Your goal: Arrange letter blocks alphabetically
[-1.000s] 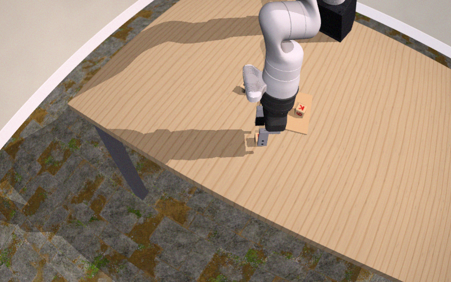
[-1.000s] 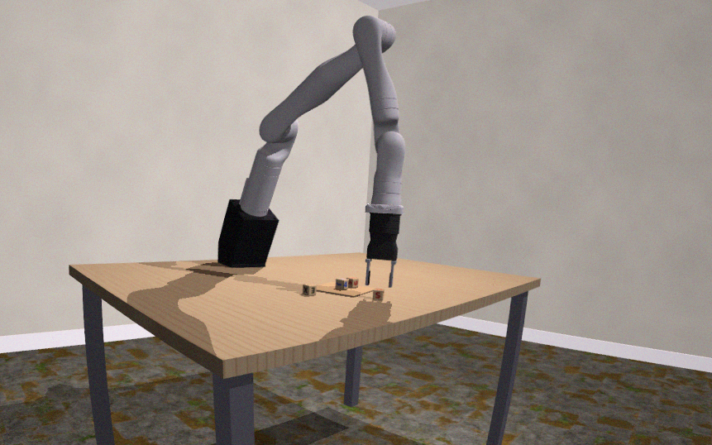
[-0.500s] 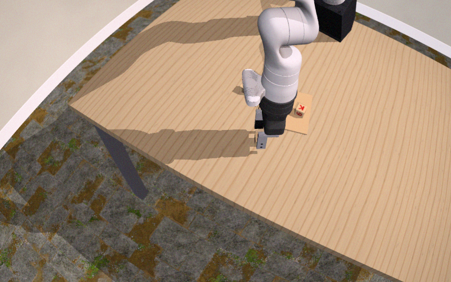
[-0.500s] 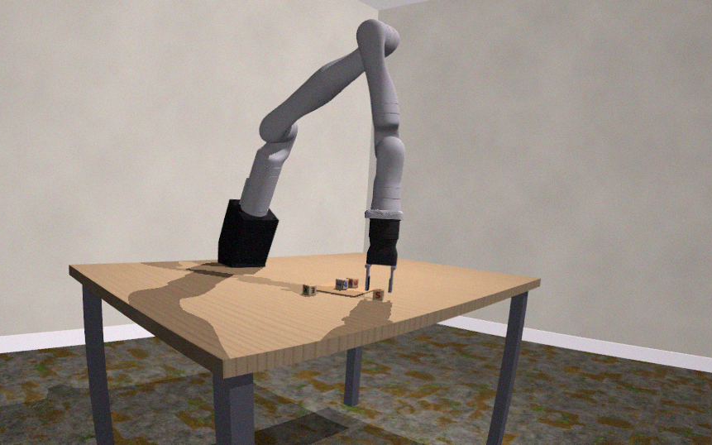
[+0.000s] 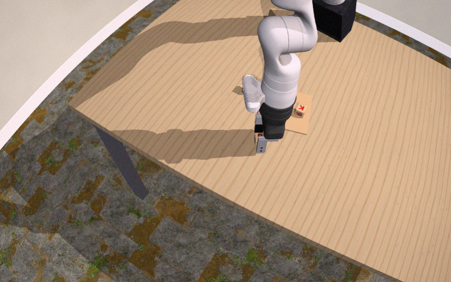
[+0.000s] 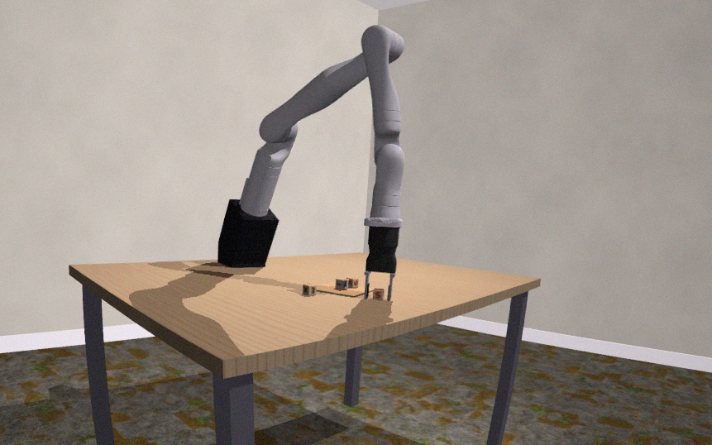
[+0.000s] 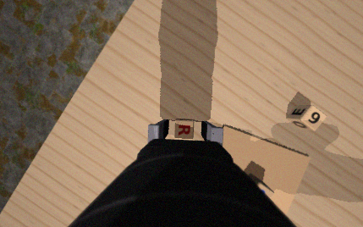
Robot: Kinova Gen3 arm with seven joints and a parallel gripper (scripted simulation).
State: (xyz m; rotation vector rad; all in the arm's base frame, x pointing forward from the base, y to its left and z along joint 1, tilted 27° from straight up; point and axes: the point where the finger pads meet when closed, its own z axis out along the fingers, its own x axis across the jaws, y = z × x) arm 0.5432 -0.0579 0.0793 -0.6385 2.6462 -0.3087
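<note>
The tan mat lies 130 mm behind my hand, 30 mm to the left of it and 20 mm below it. From my hand the other things lie so: block (140 mm behind, 90 mm to the right, 10 mm below).
</note>
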